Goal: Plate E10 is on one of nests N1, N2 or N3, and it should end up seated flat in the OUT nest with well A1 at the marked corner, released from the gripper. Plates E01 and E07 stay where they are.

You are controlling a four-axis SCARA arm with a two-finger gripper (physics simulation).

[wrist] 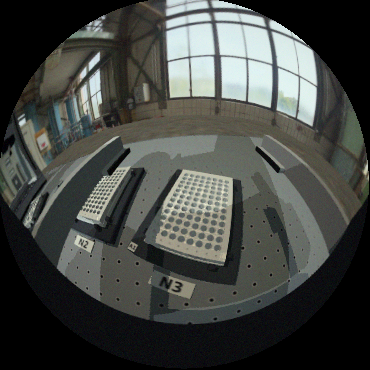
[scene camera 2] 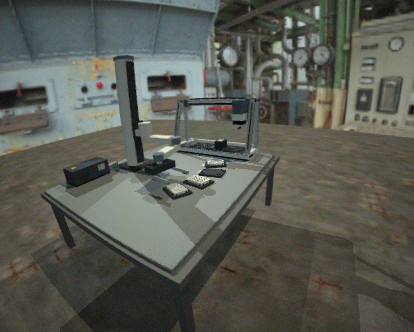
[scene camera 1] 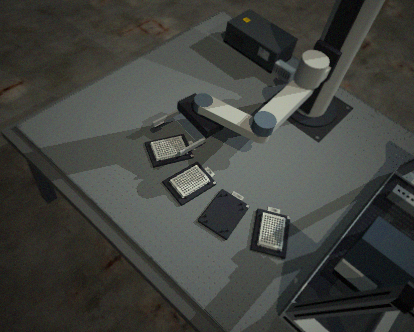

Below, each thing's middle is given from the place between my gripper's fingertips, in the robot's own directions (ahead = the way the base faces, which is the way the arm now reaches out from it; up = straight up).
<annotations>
I see my gripper 34 cm to the right of the black OUT nest (scene camera 1: pixel 224 213), 9 cm above it and 2 cm short of it.
</annotations>
